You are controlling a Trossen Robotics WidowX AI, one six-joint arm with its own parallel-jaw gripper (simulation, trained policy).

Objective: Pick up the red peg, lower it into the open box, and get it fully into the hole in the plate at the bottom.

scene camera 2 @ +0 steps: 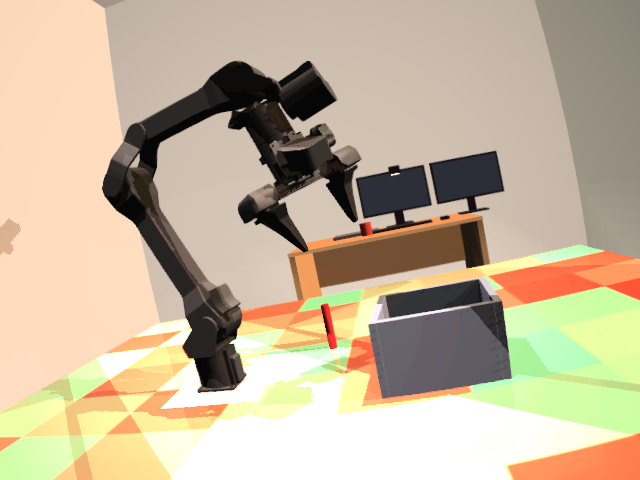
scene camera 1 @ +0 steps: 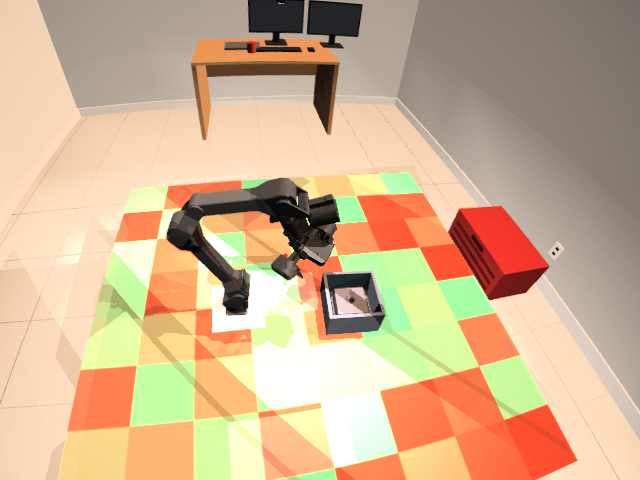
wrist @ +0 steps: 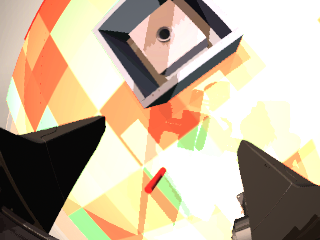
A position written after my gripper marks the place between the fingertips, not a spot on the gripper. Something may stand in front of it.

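My gripper [scene camera 2: 331, 235], [scene camera 1: 313, 265], [wrist: 173, 135] is in my sight. I also see a box [scene camera 2: 447, 336], [scene camera 1: 365, 322]. There is a pale plate [scene camera 1: 349, 300] as well, though scene camera 2 does not show the plate, which is hidden by the box.
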